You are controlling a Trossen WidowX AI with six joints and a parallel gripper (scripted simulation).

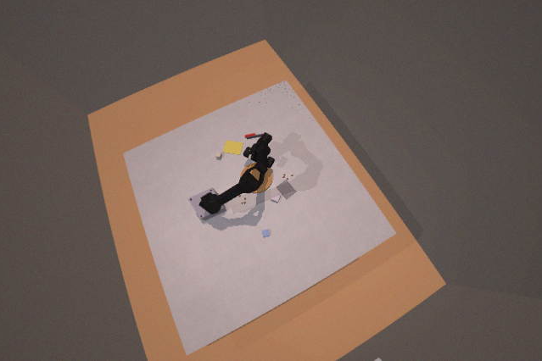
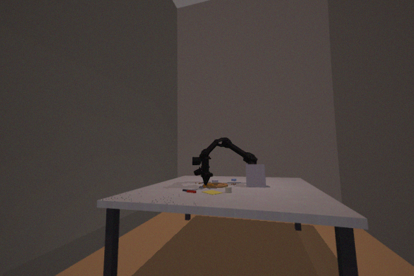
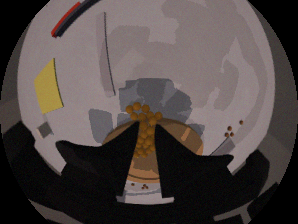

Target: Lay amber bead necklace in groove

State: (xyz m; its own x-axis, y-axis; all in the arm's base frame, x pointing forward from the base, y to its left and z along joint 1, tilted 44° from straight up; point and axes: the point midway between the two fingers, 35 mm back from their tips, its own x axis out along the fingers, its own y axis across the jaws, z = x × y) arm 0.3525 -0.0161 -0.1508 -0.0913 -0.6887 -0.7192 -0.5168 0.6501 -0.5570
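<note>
Right now the round bead board is 7 cm behind my gripper tip, 7 cm to the right of it and 1 cm below it. The rest, counted from my gripper tip: thin grey bar 4 cm ahead, 10 cm to the left, 1 cm below; yellow pad 9 cm behind, 20 cm to the left, 1 cm below; red-handled tool 6 cm ahead, 20 cm to the left, 1 cm below.
</note>
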